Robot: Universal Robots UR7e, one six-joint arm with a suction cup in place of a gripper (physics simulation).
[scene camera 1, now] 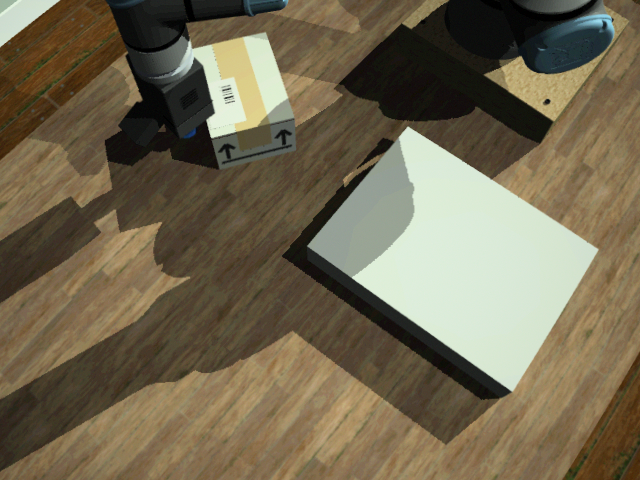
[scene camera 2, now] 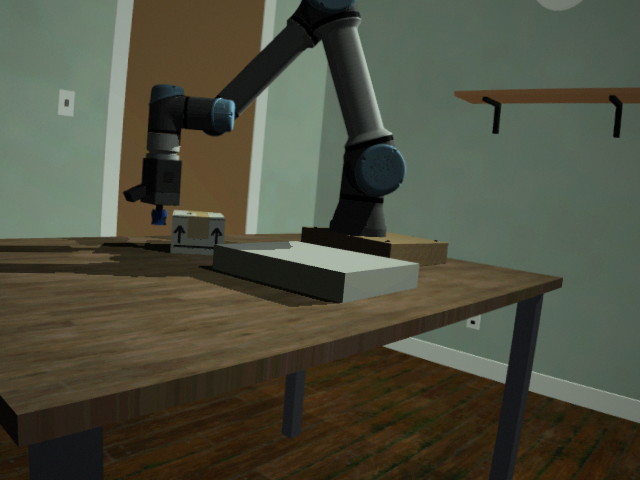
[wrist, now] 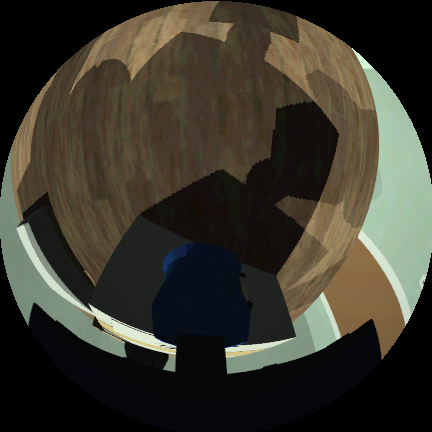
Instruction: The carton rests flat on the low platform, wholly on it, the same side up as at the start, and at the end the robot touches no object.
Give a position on a carton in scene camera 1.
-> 253,120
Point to my suction cup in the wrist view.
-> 200,294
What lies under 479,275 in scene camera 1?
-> A low white platform.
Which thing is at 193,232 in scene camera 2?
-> A carton.
